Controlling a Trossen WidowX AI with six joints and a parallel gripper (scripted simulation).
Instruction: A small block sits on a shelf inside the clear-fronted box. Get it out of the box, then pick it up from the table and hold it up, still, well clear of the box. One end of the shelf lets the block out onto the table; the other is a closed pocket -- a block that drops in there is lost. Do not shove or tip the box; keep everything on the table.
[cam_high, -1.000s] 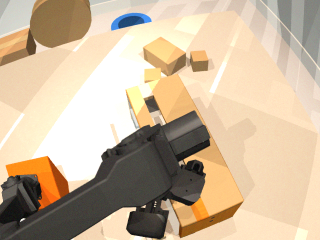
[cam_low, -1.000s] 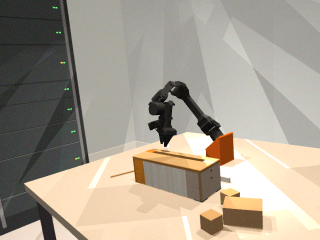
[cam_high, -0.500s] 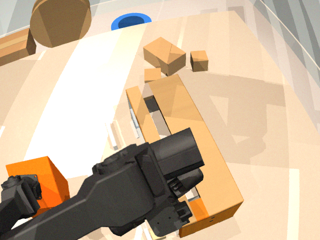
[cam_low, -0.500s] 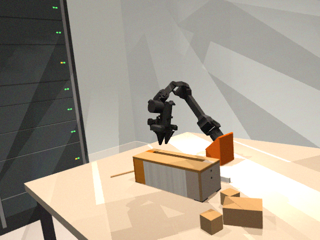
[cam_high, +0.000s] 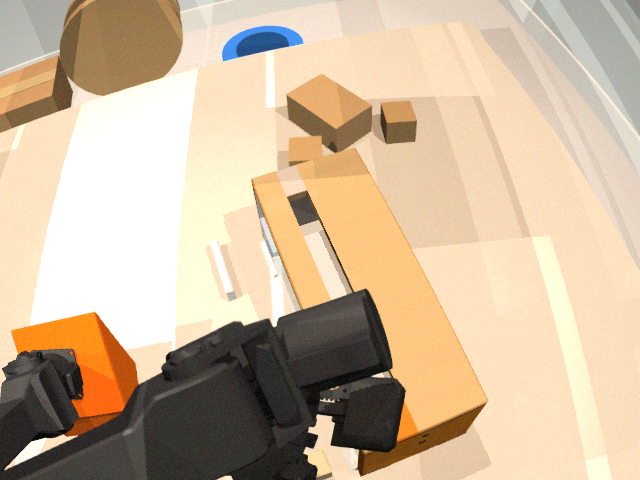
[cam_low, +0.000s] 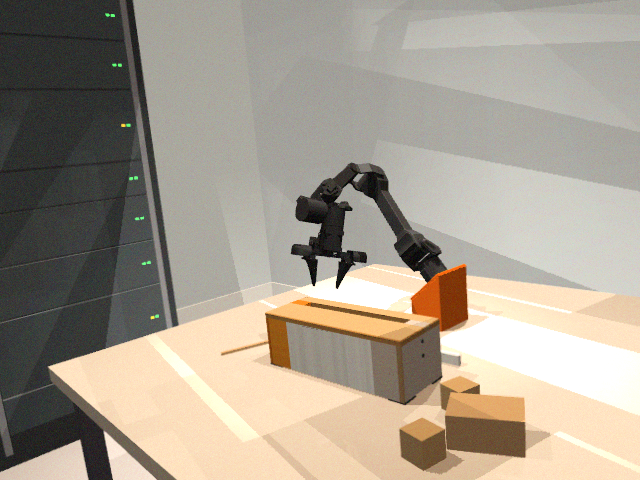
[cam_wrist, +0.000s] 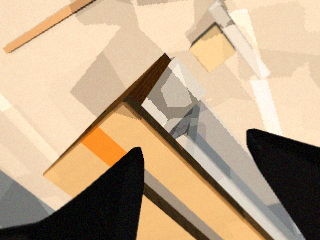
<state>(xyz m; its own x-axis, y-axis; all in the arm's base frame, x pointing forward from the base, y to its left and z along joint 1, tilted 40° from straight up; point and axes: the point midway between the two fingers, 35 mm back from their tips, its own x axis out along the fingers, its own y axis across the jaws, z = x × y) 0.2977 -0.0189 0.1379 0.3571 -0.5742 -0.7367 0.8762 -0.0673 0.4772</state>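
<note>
Right now my gripper tip is 130 mm above the tan block, 20 mm to the left of it and 20 mm past it. Round my gripper tip: long wooden box: 160 mm to the left, 90 mm below, 30 mm ahead; thin wooden stick: 150 mm below, 150 mm ahead, 140 mm to the right.
</note>
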